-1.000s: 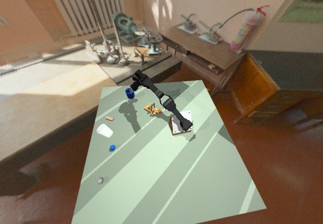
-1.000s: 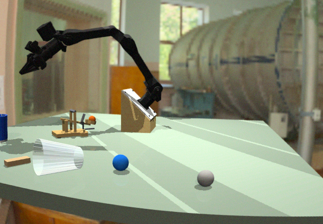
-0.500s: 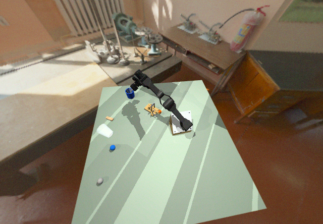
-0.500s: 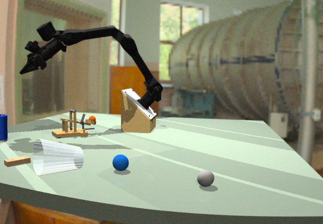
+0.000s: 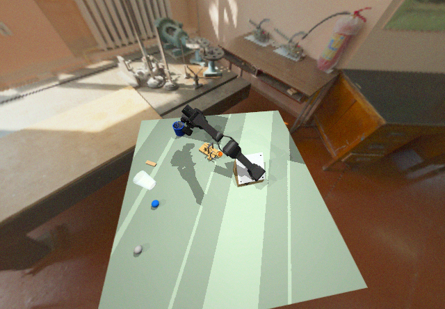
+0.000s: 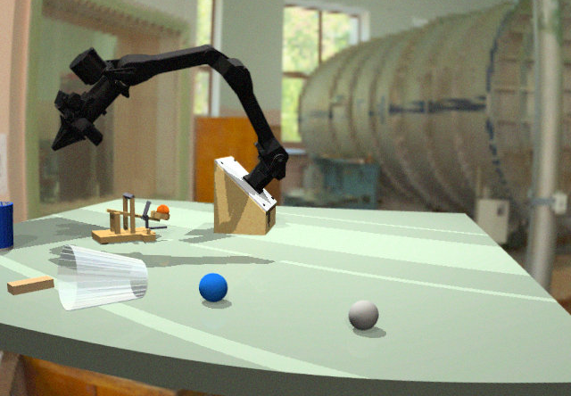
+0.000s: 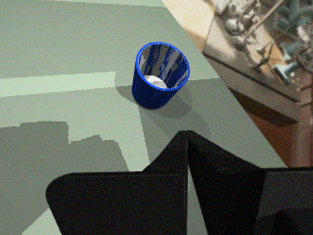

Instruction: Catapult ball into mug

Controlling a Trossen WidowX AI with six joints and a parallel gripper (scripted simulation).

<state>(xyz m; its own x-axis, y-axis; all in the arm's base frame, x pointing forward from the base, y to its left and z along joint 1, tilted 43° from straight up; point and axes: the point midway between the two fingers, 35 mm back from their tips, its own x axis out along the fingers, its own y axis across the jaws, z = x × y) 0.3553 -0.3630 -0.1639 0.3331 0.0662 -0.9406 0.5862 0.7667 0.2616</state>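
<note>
The orange ball is 19 cm behind my gripper tip, 20 cm to the left of it and 16 cm below it. From my gripper tip the other things lie so: blue mug (9 cm ahead, 11 cm to the right, 19 cm below); then wooden catapult (13 cm behind, 17 cm to the left, 17 cm below); then small wooden block (32 cm ahead, 15 cm to the left, 21 cm below).
</note>
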